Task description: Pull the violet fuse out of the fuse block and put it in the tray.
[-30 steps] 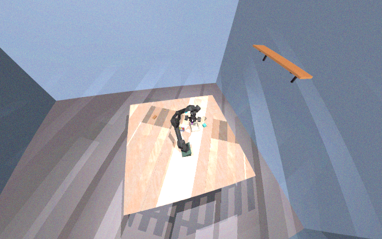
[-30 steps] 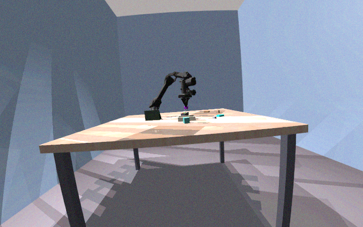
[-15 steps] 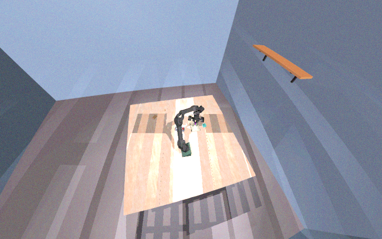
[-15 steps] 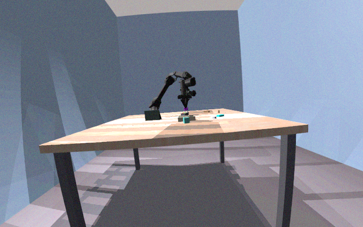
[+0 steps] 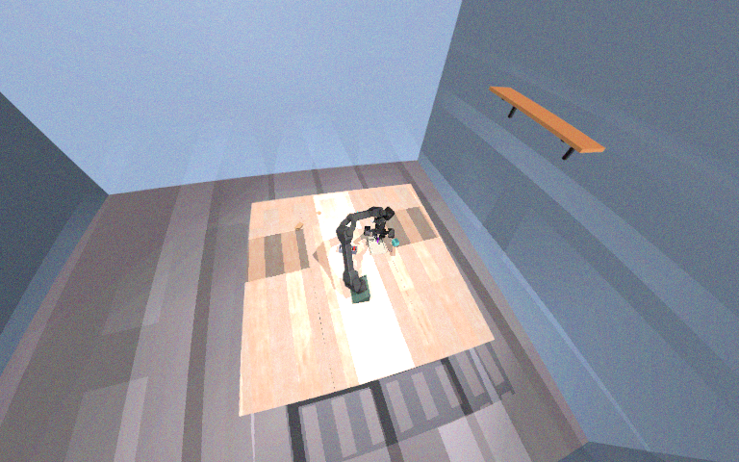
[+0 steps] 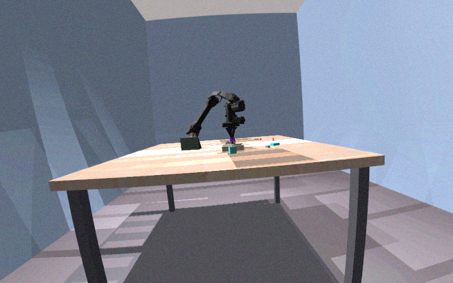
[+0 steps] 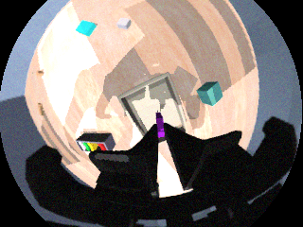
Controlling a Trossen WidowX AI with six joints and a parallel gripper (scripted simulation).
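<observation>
The white tray lies 7 cm below my gripper tip. From my gripper tip the other things lie so: teal block: 1 cm behind, 13 cm to the right, 5 cm below.
</observation>
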